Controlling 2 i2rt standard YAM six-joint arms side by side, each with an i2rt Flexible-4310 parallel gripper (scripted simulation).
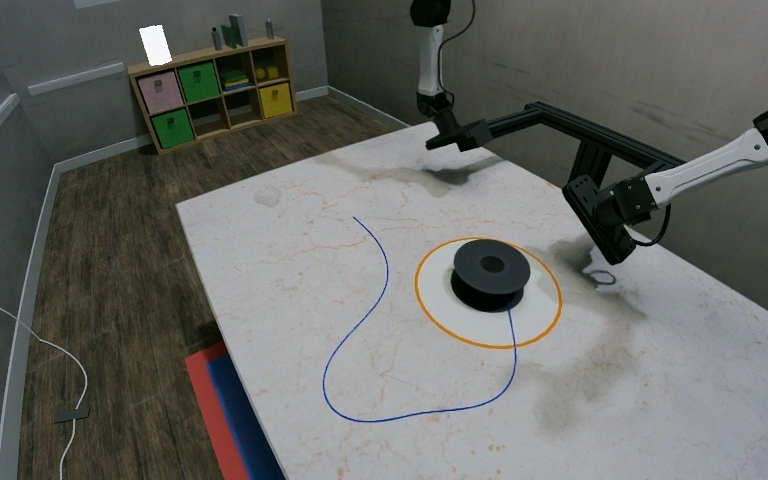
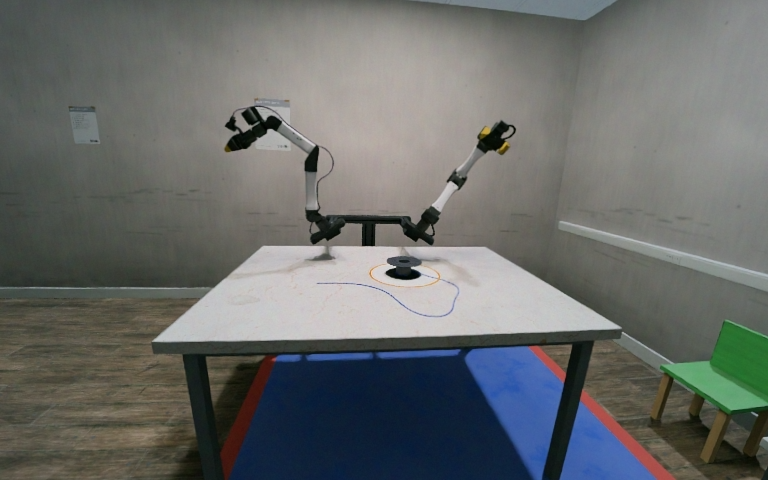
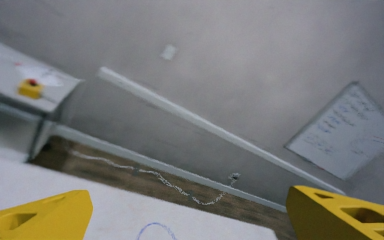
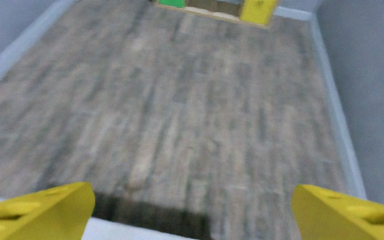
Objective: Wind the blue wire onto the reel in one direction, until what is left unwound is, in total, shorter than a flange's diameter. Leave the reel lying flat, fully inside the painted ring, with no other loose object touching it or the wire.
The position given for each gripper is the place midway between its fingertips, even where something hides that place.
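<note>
There's a dark reel (image 1: 470, 260) in the scene. In image 3 the dark reel is out of frame, and in image 4 the dark reel is out of frame too. As for the grippers, you've got the left gripper (image 3: 189, 197) and the right gripper (image 4: 192, 192).
</note>
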